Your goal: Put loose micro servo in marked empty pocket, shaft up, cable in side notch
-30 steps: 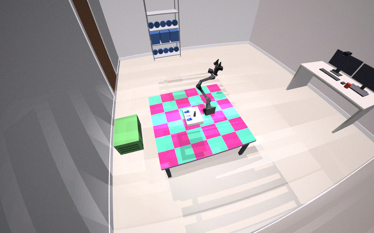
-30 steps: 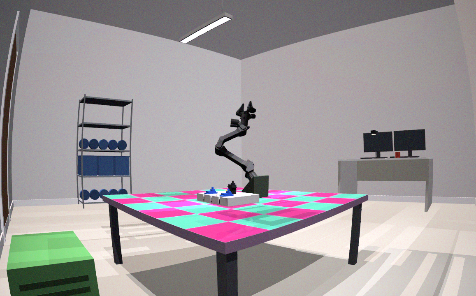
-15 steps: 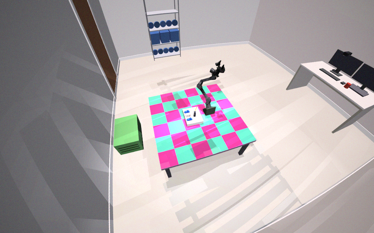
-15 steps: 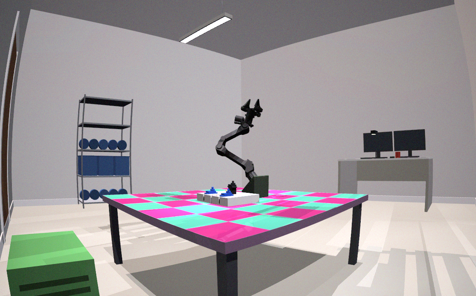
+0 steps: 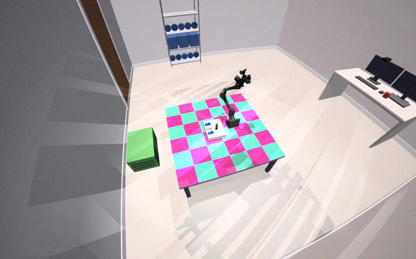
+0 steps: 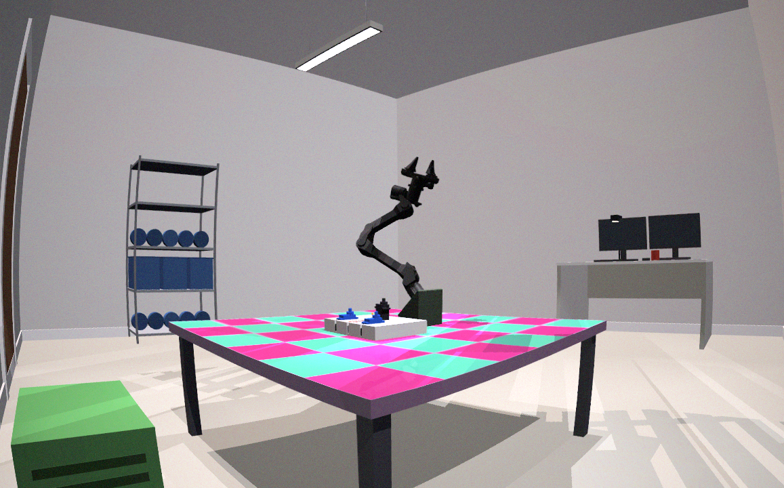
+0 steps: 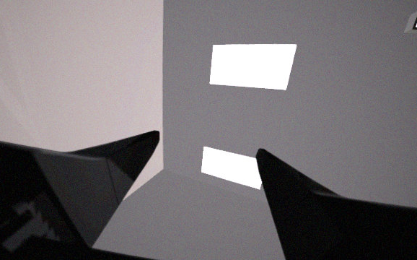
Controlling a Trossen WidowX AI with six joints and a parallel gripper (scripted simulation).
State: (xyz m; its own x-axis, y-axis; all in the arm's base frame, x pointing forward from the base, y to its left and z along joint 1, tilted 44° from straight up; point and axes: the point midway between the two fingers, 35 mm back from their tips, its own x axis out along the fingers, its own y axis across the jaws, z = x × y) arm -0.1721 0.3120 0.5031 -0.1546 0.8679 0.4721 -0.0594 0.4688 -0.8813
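Right now the white deck is 70 cm below my gripper tip, 38 cm ahead of it and 12 cm to the left of it.
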